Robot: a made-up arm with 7 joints. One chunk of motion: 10 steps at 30 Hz.
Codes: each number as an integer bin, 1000 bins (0 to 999) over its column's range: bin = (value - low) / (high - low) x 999, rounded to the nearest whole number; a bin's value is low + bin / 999 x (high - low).
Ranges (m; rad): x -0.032..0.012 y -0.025..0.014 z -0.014..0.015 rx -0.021..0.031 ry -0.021..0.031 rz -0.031..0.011
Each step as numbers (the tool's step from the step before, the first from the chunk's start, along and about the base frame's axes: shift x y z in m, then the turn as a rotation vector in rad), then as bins.
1 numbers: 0.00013 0.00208 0.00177 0.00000 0.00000 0.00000
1 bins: 729 694 543 403 403 737
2 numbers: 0.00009 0.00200 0.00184 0.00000 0.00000 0.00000
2 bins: 729 692 546 403 403 737
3 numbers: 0.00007 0.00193 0.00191 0.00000 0.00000 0.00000
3 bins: 728 690 548 403 403 737
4 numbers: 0.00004 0.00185 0.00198 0.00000 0.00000 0.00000
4 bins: 727 688 550 403 403 737
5 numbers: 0.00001 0.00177 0.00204 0.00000 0.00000 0.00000
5 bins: 727 686 553 403 403 737
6 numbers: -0.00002 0.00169 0.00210 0.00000 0.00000 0.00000
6 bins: 726 684 555 403 403 737
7 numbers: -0.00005 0.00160 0.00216 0.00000 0.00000 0.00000
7 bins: 725 681 557 403 403 737
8 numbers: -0.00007 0.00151 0.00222 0.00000 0.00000 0.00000
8 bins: 725 679 559 403 403 737
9 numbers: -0.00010 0.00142 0.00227 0.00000 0.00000 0.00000
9 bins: 724 677 560 403 403 737
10 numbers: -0.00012 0.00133 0.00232 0.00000 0.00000 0.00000
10 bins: 724 674 562 403 403 737
